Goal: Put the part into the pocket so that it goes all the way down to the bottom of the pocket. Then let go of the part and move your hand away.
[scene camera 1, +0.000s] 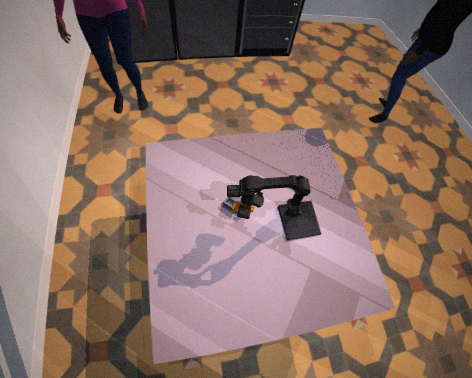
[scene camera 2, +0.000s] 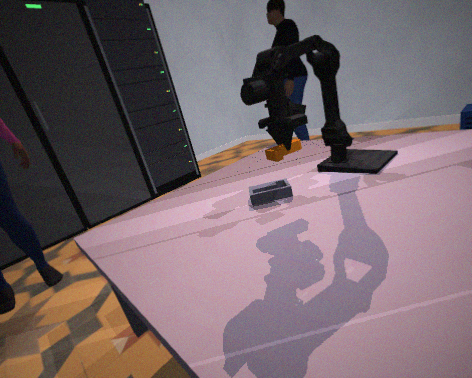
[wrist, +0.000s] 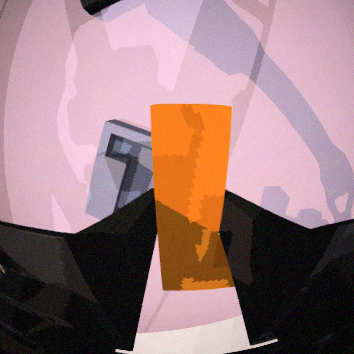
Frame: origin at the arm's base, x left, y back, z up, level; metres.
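Where they show: gripper, fingertip midpoint: [scene camera 1: 244, 207] [scene camera 2: 285, 149] [wrist: 186, 195]; arm's base at its link origin: [scene camera 1: 291, 212] [scene camera 2: 339, 160].
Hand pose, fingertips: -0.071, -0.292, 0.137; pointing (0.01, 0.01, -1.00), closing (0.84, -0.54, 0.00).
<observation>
Each offset is from my fingertips to the centre of the thing, as dx, dy, dz. Level surfaces: height alone.
The orange part {+0.008, -0.015, +0.003} [scene camera 1: 235, 207] [scene camera 2: 275, 152] [wrist: 191, 155] is a long block. My gripper [scene camera 2: 287, 147] [wrist: 186, 195] is shut on it and holds it in the air, above the table. The grey block with the pocket {-0.088, +0.000, -0.142} [scene camera 1: 229, 204] [scene camera 2: 270, 193] [wrist: 98, 177] lies on the table below. In the wrist view it shows to the left of the part, turned at an angle to it, and the part hides its right side. The left end of the pocket shows there as a dark recess. The part is apart from the block.
The pink table top {dz -0.160} [scene camera 1: 220, 320] [scene camera 2: 200, 310] carries the arm's black base plate [scene camera 1: 300, 221] [scene camera 2: 357, 161], which stands to the right of the pocket block in both scene views. Shadows of the arm fall across the table. Dark cabinets and two people stand beyond it.
</observation>
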